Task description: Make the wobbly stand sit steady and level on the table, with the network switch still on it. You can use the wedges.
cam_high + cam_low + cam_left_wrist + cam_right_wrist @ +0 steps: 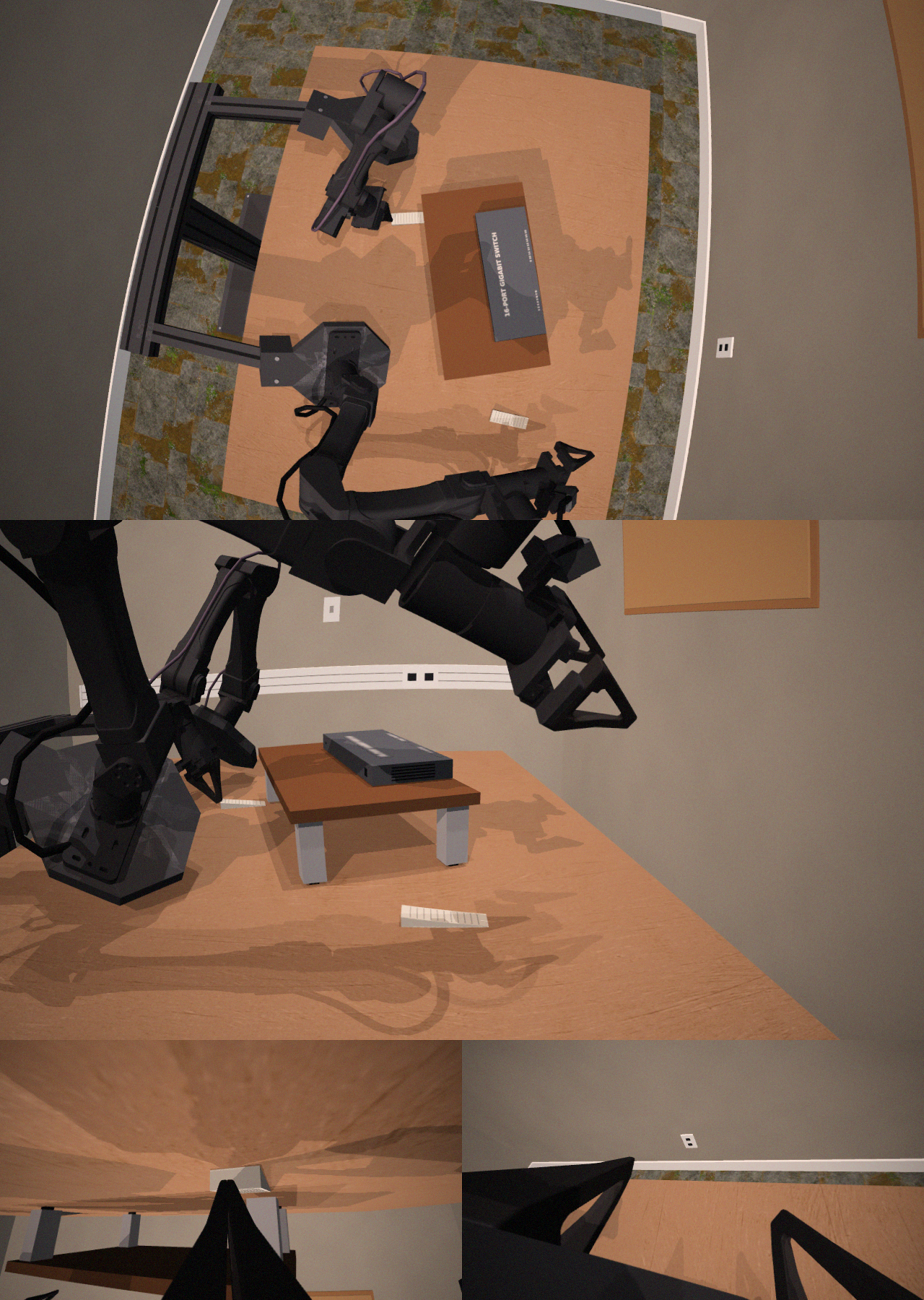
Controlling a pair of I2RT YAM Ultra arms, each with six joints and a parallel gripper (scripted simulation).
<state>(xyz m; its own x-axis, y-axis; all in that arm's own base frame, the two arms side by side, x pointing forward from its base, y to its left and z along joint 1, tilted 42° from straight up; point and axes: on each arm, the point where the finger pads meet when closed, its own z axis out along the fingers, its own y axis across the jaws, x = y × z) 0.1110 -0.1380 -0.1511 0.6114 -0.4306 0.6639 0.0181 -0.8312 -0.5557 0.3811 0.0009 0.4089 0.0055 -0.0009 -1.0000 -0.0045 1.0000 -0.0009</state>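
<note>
My left gripper is now 300 mm short of the dark network switch, 120 mm to the left of it and 100 mm below it. The rest, counted from my left hand: brown stand: 250 mm ahead, 130 mm to the right, 30 mm above; white wedge: 450 mm to the right, 340 mm ahead, 10 mm below.
</note>
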